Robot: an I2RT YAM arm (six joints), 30 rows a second.
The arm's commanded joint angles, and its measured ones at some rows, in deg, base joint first. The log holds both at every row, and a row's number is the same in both.
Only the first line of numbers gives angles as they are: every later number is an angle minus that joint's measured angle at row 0.
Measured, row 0:
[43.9, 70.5, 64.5, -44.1, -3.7, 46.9]
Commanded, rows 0 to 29:
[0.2, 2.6, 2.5, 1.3, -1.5, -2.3]
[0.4, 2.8, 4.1, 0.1, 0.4, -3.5]
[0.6, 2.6, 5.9, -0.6, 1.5, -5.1]
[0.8, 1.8, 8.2, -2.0, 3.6, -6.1]
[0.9, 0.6, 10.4, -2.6, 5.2, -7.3]
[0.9, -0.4, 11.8, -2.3, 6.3, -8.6]
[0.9, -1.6, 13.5, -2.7, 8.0, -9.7]
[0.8, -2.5, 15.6, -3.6, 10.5, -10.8]
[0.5, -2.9, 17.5, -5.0, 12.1, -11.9]
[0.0, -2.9, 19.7, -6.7, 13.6, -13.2]
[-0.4, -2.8, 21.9, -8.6, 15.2, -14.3]
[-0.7, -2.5, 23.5, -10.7, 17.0, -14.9]
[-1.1, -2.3, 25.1, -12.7, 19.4, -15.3]
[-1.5, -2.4, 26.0, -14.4, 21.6, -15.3]
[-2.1, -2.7, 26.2, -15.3, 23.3, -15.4]
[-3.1, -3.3, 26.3, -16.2, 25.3, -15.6]
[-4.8, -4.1, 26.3, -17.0, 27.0, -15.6]
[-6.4, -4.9, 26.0, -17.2, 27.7, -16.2]
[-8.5, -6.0, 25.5, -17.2, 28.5, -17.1]
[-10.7, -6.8, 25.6, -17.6, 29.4, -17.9]
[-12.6, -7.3, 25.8, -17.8, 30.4, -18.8]
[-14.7, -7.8, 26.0, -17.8, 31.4, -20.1]
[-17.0, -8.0, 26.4, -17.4, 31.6, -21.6]
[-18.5, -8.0, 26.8, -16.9, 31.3, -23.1]
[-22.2, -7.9, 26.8, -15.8, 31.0, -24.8]
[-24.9, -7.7, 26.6, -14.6, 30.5, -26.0]
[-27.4, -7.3, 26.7, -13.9, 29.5, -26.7]
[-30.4, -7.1, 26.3, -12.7, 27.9, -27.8]
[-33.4, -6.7, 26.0, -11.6, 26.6, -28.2]
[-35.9, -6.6, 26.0, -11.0, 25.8, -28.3]
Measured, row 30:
[-31.4, -6.8, 25.8, -19.8, 25.1, -24.7]
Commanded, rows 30 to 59:
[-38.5, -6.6, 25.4, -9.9, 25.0, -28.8]
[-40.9, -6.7, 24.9, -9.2, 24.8, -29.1]
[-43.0, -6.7, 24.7, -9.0, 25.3, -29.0]
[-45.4, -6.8, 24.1, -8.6, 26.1, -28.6]
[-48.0, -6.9, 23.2, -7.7, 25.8, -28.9]
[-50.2, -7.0, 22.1, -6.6, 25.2, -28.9]
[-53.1, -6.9, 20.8, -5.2, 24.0, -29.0]
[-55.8, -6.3, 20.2, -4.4, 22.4, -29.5]
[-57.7, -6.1, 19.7, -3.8, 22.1, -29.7]
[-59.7, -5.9, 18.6, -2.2, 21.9, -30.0]
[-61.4, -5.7, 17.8, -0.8, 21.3, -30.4]
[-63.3, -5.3, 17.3, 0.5, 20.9, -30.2]
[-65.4, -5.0, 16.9, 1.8, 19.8, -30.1]
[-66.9, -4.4, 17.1, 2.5, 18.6, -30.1]
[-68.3, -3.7, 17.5, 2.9, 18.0, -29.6]
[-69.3, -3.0, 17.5, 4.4, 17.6, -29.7]
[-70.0, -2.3, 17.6, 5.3, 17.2, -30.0]
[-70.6, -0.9, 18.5, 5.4, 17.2, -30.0]
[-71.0, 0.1, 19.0, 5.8, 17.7, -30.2]
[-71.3, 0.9, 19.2, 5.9, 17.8, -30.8]
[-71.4, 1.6, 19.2, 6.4, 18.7, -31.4]
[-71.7, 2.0, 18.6, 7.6, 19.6, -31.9]
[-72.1, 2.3, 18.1, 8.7, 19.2, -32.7]
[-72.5, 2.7, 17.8, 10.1, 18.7, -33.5]
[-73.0, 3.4, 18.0, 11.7, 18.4, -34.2]
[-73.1, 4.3, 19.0, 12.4, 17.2, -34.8]
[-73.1, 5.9, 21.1, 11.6, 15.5, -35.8]
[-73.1, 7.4, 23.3, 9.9, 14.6, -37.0]
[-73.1, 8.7, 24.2, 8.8, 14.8, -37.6]
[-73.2, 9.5, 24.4, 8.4, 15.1, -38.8]
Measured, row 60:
[-73.2, 8.2, 22.3, 0.2, 15.9, -35.1]
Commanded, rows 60 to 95:
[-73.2, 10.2, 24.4, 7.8, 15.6, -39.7]
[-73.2, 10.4, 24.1, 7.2, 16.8, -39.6]
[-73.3, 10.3, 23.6, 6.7, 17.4, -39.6]
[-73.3, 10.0, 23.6, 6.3, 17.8, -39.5]
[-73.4, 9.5, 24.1, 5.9, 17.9, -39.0]
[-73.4, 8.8, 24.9, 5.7, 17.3, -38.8]
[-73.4, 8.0, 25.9, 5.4, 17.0, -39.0]
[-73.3, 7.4, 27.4, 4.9, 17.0, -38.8]
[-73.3, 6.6, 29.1, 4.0, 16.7, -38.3]
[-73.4, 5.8, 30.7, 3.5, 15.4, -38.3]
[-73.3, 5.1, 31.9, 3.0, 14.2, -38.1]
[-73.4, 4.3, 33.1, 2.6, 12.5, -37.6]
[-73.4, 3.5, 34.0, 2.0, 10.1, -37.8]
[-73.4, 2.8, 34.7, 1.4, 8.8, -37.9]
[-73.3, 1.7, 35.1, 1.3, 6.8, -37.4]
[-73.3, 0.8, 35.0, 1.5, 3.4, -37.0]
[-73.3, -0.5, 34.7, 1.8, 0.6, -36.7]
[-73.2, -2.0, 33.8, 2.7, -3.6, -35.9]
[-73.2, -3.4, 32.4, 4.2, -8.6, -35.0]
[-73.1, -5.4, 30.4, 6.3, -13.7, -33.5]
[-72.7, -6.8, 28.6, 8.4, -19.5, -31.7]
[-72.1, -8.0, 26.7, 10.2, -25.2, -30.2]
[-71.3, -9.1, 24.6, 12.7, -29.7, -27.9]
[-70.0, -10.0, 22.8, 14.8, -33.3, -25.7]
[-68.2, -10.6, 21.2, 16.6, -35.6, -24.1]
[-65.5, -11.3, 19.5, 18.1, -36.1, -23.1]
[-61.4, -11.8, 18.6, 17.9, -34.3, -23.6]
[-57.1, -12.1, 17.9, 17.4, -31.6, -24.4]
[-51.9, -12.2, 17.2, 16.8, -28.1, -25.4]
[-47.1, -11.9, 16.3, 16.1, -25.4, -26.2]
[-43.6, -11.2, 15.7, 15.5, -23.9, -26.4]
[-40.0, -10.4, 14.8, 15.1, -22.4, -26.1]
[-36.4, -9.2, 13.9, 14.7, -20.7, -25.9]
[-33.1, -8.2, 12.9, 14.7, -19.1, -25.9]
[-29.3, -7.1, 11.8, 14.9, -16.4, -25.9]
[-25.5, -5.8, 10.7, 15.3, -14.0, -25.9]
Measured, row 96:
[-32.0, -8.0, 12.6, 14.1, -20.7, -26.4]
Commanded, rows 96 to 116:
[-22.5, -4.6, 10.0, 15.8, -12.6, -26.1]
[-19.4, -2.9, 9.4, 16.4, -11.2, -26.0]
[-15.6, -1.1, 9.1, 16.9, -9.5, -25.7]
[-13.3, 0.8, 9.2, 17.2, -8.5, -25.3]
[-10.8, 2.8, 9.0, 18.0, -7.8, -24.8]
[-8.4, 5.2, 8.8, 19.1, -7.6, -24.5]
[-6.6, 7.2, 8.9, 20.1, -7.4, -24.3]
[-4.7, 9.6, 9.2, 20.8, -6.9, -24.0]
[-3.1, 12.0, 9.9, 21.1, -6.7, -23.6]
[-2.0, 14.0, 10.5, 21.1, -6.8, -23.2]
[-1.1, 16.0, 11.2, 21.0, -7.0, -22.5]
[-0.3, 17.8, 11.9, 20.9, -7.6, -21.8]
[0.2, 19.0, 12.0, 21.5, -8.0, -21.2]
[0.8, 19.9, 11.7, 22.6, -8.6, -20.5]
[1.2, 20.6, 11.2, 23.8, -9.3, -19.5]
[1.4, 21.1, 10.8, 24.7, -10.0, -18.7]
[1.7, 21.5, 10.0, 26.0, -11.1, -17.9]
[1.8, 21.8, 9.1, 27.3, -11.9, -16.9]
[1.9, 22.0, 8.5, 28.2, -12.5, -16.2]
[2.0, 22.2, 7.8, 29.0, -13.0, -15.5]
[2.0, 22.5, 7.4, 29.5, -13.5, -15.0]
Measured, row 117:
[1.8, 22.0, 8.3, 24.8, -11.1, -18.4]
